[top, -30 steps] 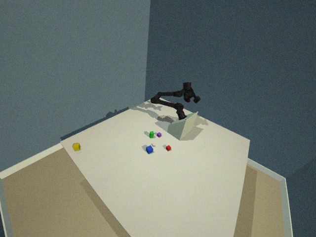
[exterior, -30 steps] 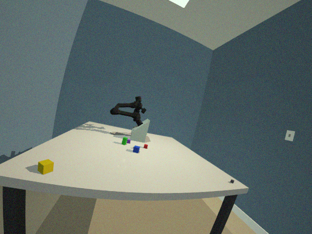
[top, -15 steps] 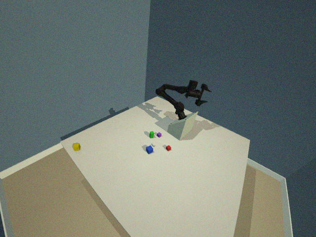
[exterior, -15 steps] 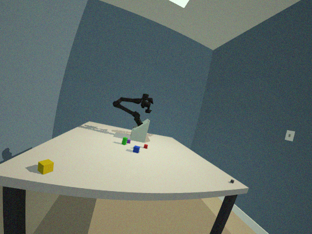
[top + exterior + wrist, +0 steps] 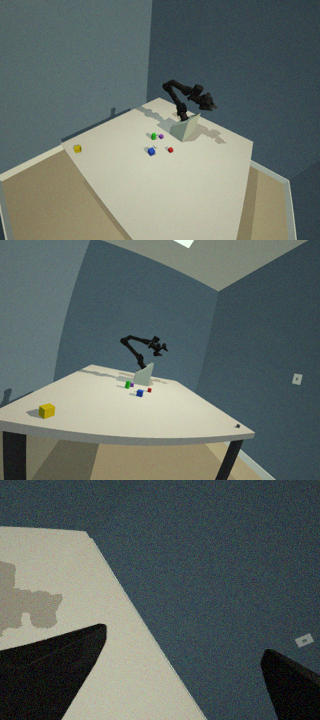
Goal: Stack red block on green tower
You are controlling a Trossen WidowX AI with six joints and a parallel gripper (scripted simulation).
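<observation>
Right now the red block is 29 cm ahead of my gripper tip, 13 cm to the right of it and 36 cm below it. Round my gripper tip: purple block (23 cm ahead, 29 cm to the right, 36 cm below); then yellow block (83 cm ahead, 62 cm to the right, 36 cm below); then blue block (42 cm ahead, 22 cm to the right, 36 cm below).
</observation>
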